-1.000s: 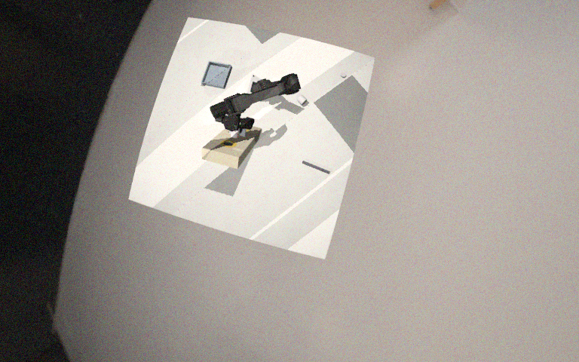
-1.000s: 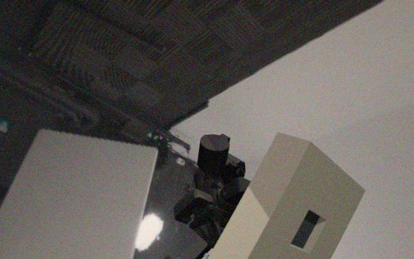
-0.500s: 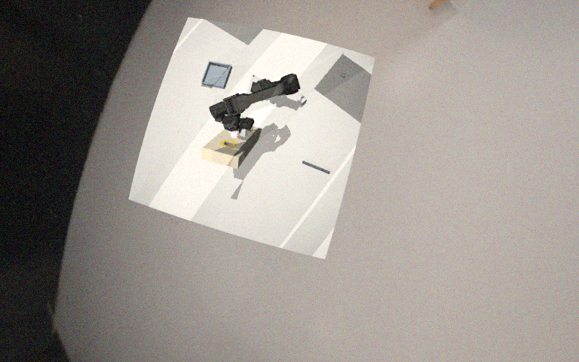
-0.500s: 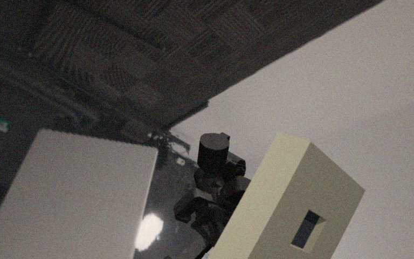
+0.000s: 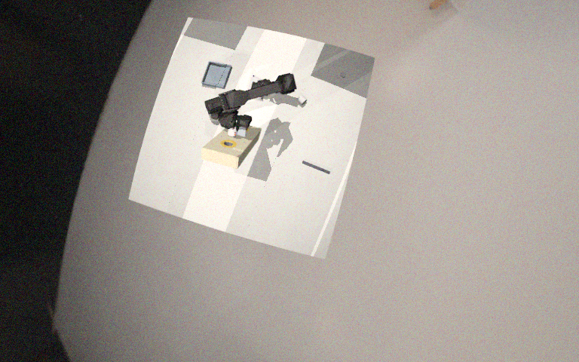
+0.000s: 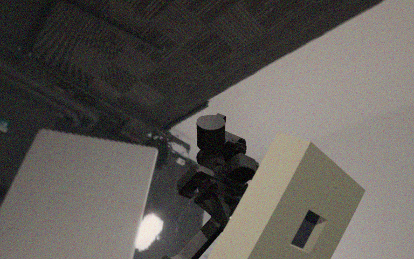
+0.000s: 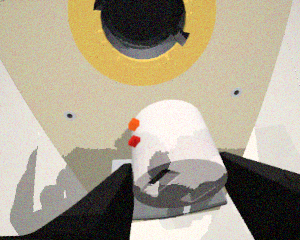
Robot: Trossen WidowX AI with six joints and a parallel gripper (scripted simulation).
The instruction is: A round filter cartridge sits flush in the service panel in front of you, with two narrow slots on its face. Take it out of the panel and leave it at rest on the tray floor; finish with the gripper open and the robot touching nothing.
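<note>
Now: the blue-grey tray 36 cm behind my gripper tip, 26 cm to the right of it and 20 cm below it. Also, from my gripper tip: beige service panel (4 cm ahead, 6 cm below); round filter cartridge (right at my gripper tip).
</note>
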